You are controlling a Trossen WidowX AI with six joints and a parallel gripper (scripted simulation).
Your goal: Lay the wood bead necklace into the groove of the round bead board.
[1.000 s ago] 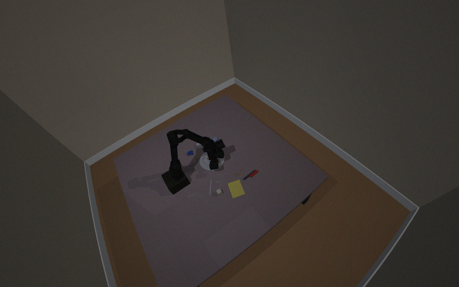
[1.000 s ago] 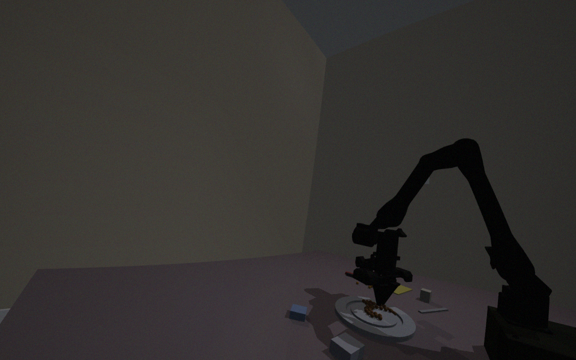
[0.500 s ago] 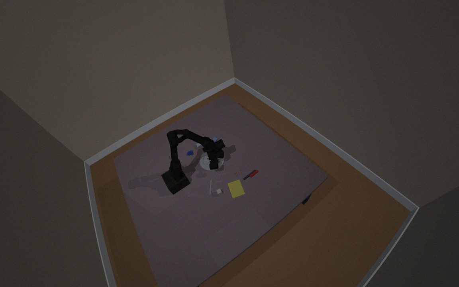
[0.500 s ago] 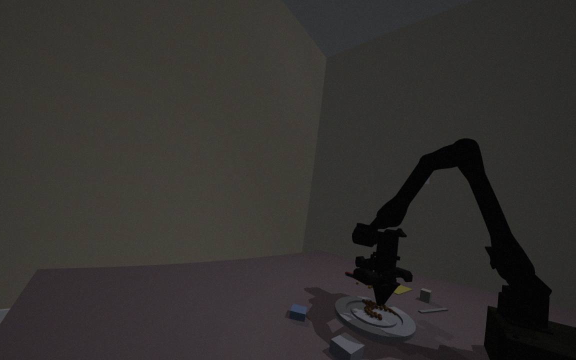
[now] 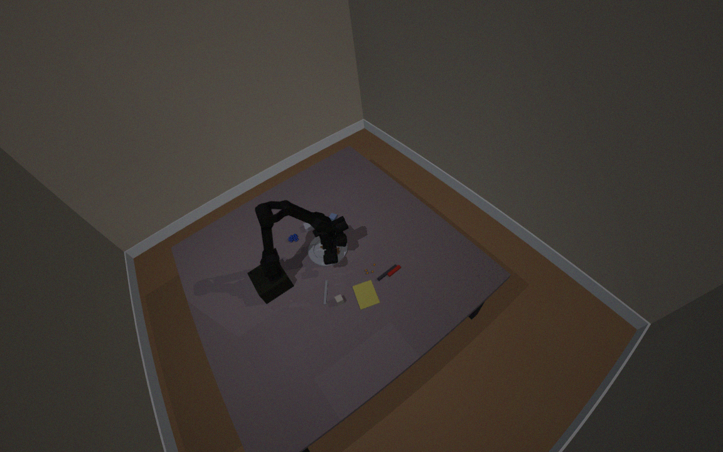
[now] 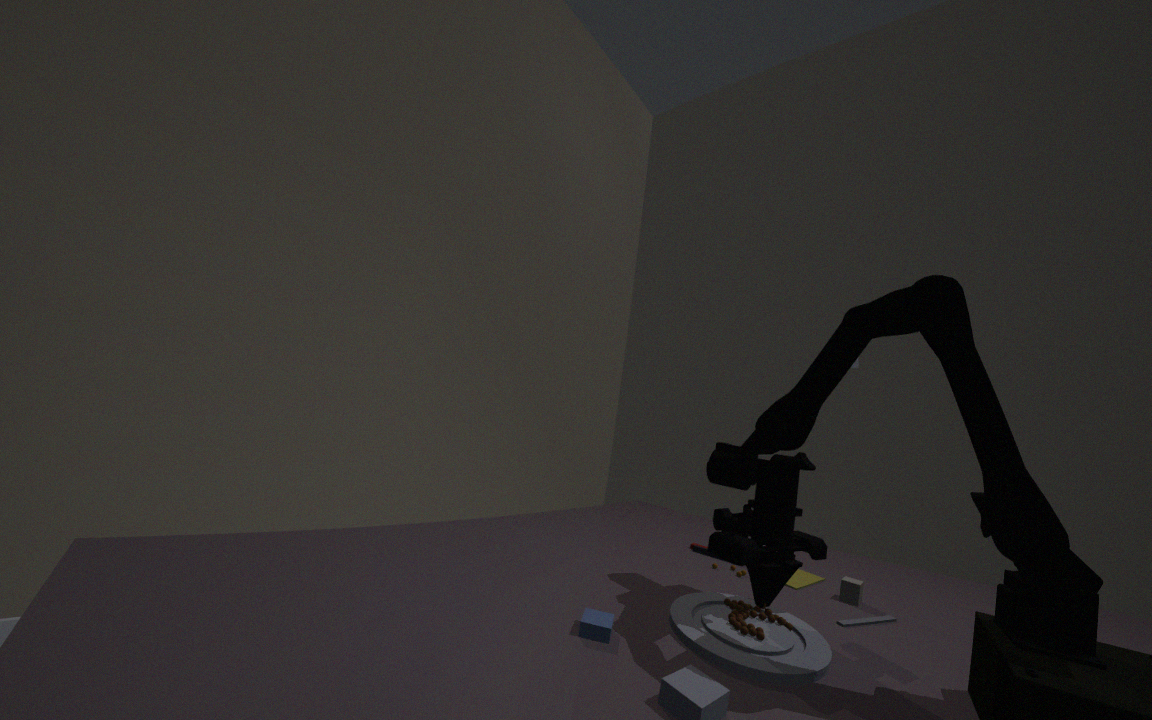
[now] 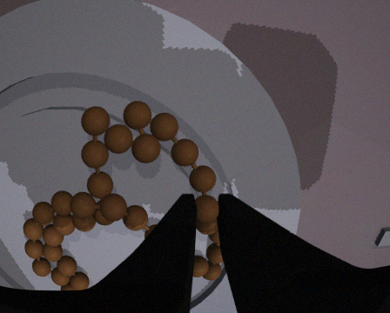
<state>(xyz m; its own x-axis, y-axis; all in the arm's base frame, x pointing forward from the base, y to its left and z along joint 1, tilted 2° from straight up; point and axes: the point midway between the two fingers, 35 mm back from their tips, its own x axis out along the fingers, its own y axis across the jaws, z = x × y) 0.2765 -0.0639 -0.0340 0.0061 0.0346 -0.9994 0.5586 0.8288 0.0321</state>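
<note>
Now: gripper tip 1 cm short of the round bead board, 6 cm to the right of it and 1 cm above it. The rest, counted from my gripper tip: small white cube: 12 cm behind, 20 cm to the right; then grey block: 2 cm ahead, 25 cm to the left, 1 cm below; then thin stick: 14 cm behind, 12 cm to the right, 2 cm below.
</note>
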